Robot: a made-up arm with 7 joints. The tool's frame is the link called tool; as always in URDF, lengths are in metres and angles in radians. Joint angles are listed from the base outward. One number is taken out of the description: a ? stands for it. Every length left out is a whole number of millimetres.
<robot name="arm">
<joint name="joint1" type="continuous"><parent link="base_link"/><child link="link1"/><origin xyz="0 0 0.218" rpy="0 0 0"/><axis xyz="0 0 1"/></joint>
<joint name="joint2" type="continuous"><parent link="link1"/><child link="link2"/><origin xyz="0 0 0" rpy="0 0 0"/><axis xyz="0 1 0"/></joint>
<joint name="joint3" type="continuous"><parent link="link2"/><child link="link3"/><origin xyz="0 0 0.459" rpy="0 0 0"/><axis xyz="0 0 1"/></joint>
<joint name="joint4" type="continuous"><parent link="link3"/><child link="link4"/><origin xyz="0.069 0 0" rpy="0 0 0"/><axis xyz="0 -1 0"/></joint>
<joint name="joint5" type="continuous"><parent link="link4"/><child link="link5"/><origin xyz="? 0 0.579" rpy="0 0 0"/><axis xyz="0 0 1"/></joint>
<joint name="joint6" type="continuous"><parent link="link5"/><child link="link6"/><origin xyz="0 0 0" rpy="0 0 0"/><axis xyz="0 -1 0"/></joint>
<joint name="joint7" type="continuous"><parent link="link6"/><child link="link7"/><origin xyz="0.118 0 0" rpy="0 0 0"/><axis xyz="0 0 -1"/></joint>
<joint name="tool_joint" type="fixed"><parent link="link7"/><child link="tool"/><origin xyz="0 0 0" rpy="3.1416 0 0"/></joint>
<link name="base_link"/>
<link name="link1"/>
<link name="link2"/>
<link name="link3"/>
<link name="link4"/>
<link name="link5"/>
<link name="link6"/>
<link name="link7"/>
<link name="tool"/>
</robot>
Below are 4 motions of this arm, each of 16 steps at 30 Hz.
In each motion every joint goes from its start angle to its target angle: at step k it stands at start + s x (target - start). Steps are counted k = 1, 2, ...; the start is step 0. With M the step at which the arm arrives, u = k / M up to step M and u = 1 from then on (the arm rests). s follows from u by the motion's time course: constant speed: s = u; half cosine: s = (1 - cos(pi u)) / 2; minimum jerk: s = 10 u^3 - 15 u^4 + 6 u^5.
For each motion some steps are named. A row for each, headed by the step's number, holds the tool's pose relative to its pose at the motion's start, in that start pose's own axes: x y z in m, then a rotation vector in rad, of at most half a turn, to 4 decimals.
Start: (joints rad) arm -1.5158 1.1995 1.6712 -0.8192 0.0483 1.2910 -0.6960
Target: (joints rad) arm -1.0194 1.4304 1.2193 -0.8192 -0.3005 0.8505 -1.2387
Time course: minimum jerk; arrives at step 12
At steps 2, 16:
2: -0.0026 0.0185 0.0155 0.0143 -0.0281 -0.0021
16: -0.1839 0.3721 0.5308 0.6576 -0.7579 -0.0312

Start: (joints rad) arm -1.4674 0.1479 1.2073 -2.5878 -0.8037 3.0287 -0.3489
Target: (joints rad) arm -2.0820 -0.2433 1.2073 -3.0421 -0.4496 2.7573 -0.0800
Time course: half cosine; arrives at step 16
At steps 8, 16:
8: -0.1955 -0.0313 0.0360 0.0657 -0.4333 0.5294
16: -0.3782 -0.1345 0.0322 0.1373 -0.8612 1.1157

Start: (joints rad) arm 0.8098 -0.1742 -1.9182 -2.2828 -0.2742 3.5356 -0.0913
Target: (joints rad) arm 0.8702 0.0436 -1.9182 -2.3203 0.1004 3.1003 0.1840
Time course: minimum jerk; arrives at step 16
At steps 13, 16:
13: 0.0160 -0.0443 0.0237 -0.1378 -0.3875 0.4110
16: 0.0160 -0.0464 0.0244 -0.1459 -0.4054 0.4333

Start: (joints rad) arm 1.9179 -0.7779 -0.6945 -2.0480 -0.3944 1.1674 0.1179
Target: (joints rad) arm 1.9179 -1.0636 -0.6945 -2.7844 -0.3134 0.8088 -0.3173
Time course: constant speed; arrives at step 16
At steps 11, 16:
11: 0.0011 -0.1116 0.2877 0.0434 -0.5507 -0.5468
16: -0.0351 -0.1680 0.4170 0.0789 -0.8032 -0.7869

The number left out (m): -0.124
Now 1 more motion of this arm.
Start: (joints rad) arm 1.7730 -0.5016 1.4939 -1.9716 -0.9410 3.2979 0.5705
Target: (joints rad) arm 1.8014 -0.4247 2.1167 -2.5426 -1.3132 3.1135 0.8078
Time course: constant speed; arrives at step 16
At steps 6, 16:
6: -0.0815 -0.1953 -0.0054 0.2708 -0.1743 -0.1058
16: -0.2549 -0.4503 -0.1598 0.6523 -0.3919 -0.4368

